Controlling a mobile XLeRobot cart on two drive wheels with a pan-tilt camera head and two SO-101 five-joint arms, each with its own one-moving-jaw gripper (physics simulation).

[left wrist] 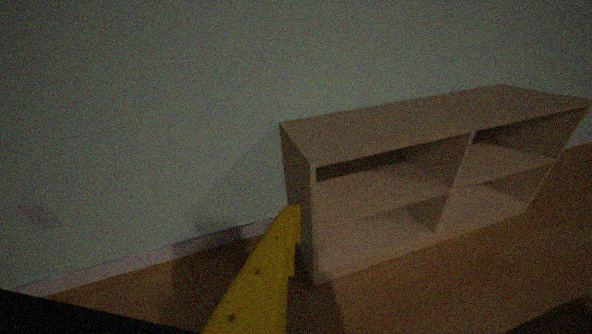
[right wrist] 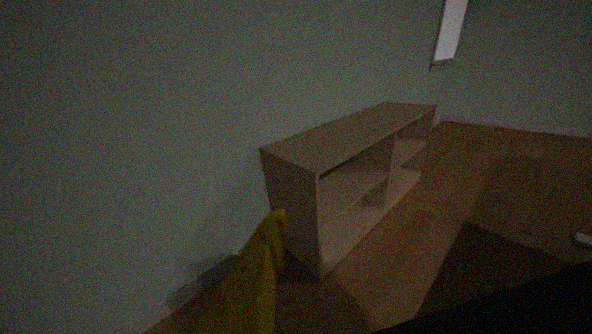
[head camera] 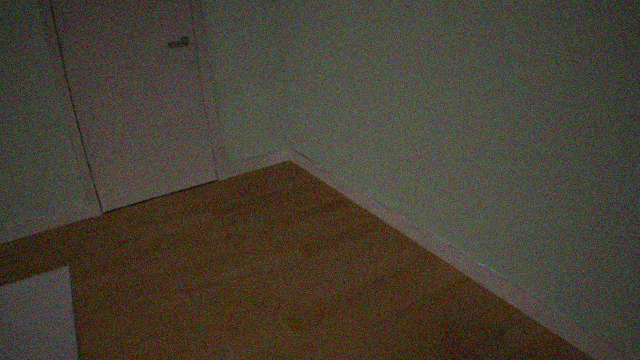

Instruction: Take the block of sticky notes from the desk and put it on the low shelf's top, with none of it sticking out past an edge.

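Frame: origin at the left arm's base, x right, y ahead, z up, level; millimetres.
Seen in the pictures: left end effector, tool point: [left wrist: 300, 218]; right end effector, tool point: [right wrist: 285, 220].
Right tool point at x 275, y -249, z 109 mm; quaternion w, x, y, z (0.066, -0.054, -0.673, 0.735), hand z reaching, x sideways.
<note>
A point is followed by its place in that frame.
The low shelf is a light wooden unit with open compartments; its top board [left wrist: 425, 120] {x -253, y -1092, z -166 mm} [right wrist: 345, 135] {x -112, y -1036, z -166 mm} is bare and it stands against the wall. My left gripper [left wrist: 296, 212] is open: one yellow notched jaw shows, its tip drawn in front of the shelf's near end panel. My right gripper [right wrist: 281, 216] is open: one yellow jaw shows, its tip also drawn over the near end of the shelf. Neither gripper holds anything. A pale flat surface [head camera: 35, 315] {x -376, y 566, z -56 mm}, possibly part of the desk, shows at the head view's lower left. The sticky notes do not show in any view.
The head view shows a closed door [head camera: 135, 110] {x -966, y 2515, z -197 mm}, a room corner and a wall with a pale skirting board [head camera: 425, 235] {x 553, y 1787, z -707 mm} above the wooden floor [head camera: 280, 260] {x -114, y 1770, z -775 mm}. A pale panel [right wrist: 451, 32] {x -1945, y -2346, z 338 mm} hangs on the wall, and a small pale object [right wrist: 584, 239] shows at the right edge.
</note>
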